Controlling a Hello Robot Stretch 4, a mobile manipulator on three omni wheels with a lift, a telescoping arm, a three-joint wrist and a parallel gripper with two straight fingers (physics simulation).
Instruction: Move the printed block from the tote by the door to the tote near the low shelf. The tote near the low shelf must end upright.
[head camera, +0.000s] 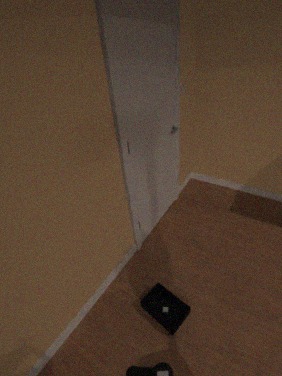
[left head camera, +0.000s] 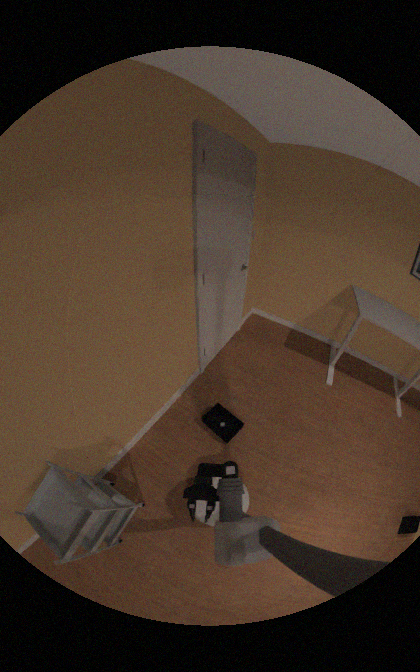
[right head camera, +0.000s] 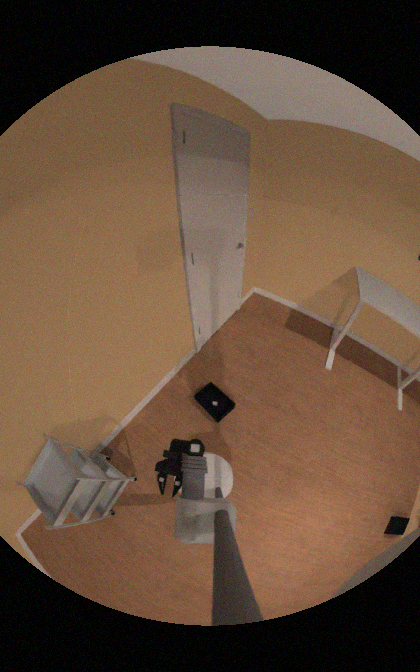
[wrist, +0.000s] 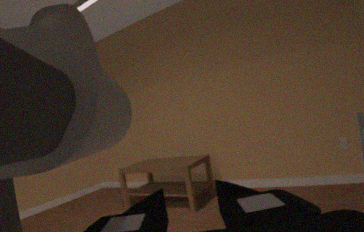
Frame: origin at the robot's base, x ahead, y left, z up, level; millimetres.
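Where they show: gripper, between the fingertips: (left head camera: 198, 521) (wrist: 191, 200).
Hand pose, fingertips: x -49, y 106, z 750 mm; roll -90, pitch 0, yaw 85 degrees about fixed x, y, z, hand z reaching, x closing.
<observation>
Each offset is from my fingertips to the centre of the thing. "*": to the spot under its first point. Level surfaces: height alone.
The tote by the door {152 mm right, 708 mm ahead, 727 mm down} (head camera: 154, 299) (left head camera: 212, 419) (right head camera: 205, 395) is a black box on the floor near the wall. The printed block {154 mm right, 704 mm ahead, 760 mm down} (head camera: 165, 309) (left head camera: 222, 424) (right head camera: 215, 403) shows as a small pale square within its outline. Another black tote (left head camera: 409, 525) (right head camera: 396, 525) stands at the far right, beside a strip of the low shelf (right head camera: 415, 512); it is too small and dark to tell its pose for certain. My gripper (left head camera: 200, 519) (right head camera: 168, 495) (wrist: 191, 200) is open and empty, above the robot's base and apart from the tote by the door.
A grey three-tier cart (left head camera: 77, 534) (right head camera: 65, 502) stands at the left near the wall. The door {* 126 mm right, 1549 mm ahead, 492 mm up} (head camera: 145, 100) (left head camera: 225, 240) (right head camera: 215, 215) is beyond the nearer tote. A white table {173 mm up} (left head camera: 387, 320) (right head camera: 385, 296) stands at the right wall. The wrist view shows a low wooden table (wrist: 160, 164).
</observation>
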